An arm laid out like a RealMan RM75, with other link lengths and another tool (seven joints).
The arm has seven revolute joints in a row. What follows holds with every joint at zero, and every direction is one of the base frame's. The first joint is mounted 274.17 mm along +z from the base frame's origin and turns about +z. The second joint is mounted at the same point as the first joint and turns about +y. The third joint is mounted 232.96 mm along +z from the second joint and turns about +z. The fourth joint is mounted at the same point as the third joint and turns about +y. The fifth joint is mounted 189 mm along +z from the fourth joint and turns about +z. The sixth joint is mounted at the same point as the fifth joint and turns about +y. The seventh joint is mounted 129.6 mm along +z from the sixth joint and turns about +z. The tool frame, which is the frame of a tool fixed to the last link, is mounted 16 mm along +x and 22 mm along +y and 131 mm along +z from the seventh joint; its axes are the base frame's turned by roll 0.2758, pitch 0 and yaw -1.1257 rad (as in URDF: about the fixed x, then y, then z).
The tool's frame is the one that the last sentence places.
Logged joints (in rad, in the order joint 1, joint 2, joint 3, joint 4, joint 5, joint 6, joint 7), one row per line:
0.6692, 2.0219, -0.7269, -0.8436, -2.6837, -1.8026, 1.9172
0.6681, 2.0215, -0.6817, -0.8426, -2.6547, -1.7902, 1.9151
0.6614, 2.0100, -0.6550, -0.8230, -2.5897, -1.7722, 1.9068
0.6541, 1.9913, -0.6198, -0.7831, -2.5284, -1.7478, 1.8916
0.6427, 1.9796, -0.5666, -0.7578, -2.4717, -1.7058, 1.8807
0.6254, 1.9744, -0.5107, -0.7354, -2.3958, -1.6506, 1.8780
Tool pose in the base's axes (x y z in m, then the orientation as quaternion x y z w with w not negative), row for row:
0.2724, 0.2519, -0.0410, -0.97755, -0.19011, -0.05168, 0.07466
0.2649, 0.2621, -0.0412, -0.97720, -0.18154, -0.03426, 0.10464
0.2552, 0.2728, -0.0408, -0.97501, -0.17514, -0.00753, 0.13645
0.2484, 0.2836, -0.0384, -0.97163, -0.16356, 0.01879, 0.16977
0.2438, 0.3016, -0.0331, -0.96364, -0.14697, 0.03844, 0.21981
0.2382, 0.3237, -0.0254, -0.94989, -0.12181, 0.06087, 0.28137
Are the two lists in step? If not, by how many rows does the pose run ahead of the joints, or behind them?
They are in step.
